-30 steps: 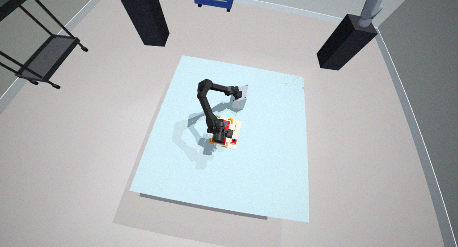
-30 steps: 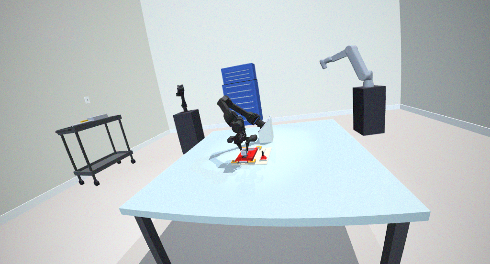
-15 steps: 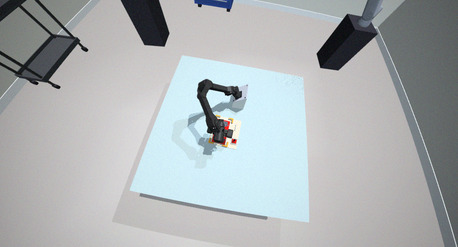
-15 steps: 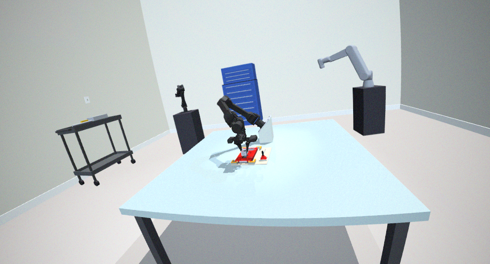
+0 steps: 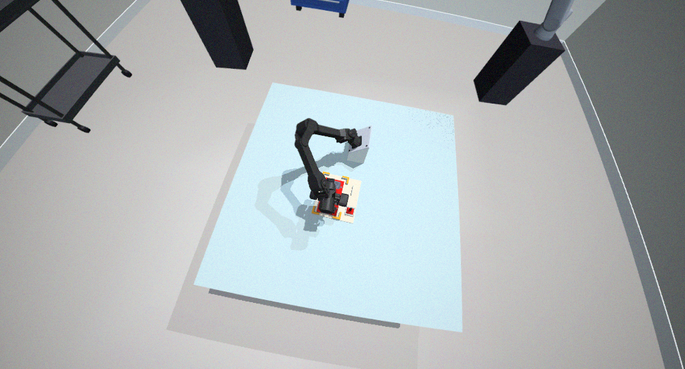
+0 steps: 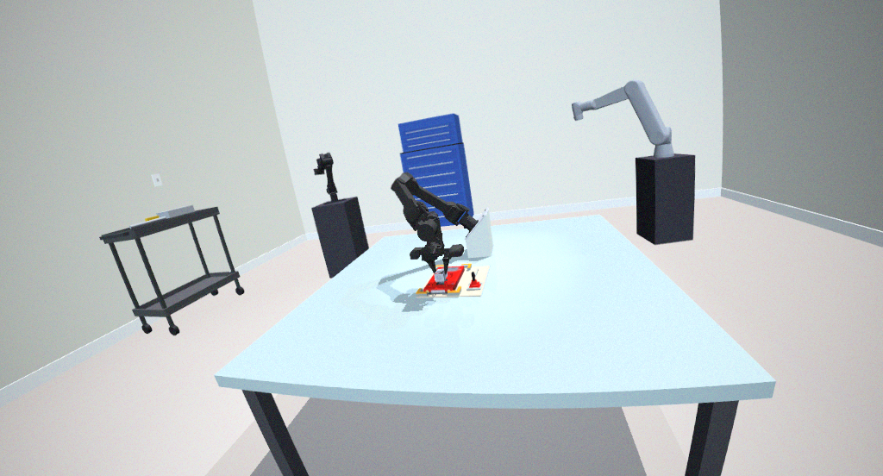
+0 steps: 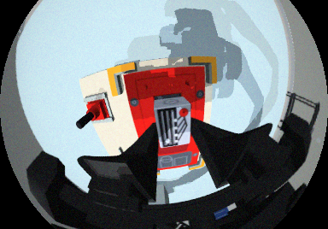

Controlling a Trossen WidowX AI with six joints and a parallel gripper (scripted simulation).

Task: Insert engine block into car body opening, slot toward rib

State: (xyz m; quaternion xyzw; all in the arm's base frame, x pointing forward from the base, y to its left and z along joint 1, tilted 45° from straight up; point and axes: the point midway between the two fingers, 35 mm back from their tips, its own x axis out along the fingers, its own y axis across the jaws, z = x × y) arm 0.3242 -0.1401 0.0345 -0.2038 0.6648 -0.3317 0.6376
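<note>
Now: gripper tip 1 cm above the grey engine block.
</note>
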